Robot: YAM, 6 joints.
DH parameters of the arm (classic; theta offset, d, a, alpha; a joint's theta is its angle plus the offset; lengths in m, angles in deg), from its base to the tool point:
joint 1: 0 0.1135 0.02 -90
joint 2: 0 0 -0.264 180
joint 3: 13.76 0 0.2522 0
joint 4: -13.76 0 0.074 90
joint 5: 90 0 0 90
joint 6: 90 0.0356 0 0
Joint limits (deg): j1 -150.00..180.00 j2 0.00..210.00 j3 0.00..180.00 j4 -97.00..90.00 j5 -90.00..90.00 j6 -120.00..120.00
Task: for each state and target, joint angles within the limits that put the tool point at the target. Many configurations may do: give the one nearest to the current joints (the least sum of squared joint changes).
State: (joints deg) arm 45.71 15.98 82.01 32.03 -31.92 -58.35
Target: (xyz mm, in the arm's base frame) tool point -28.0 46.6 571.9
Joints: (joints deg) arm 90.22 44.92 78.73 29.32 -51.39 -58.35
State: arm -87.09 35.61 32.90 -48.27 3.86 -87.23
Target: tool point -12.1 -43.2 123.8
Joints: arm -97.11 32.24 13.56 -73.22 10.79 -87.23
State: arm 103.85 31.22 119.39 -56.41 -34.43 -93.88
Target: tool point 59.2 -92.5 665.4
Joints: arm 129.92 55.01 140.36 -31.12 -23.09 -93.88
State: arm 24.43 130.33 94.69 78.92 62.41 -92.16
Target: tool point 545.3 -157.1 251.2
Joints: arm -13.19 147.62 120.57 61.78 53.14 -92.16
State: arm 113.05 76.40 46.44 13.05 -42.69 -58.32
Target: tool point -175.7 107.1 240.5
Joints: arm 141.03 54.49 28.16 6.42 -49.88 -58.32
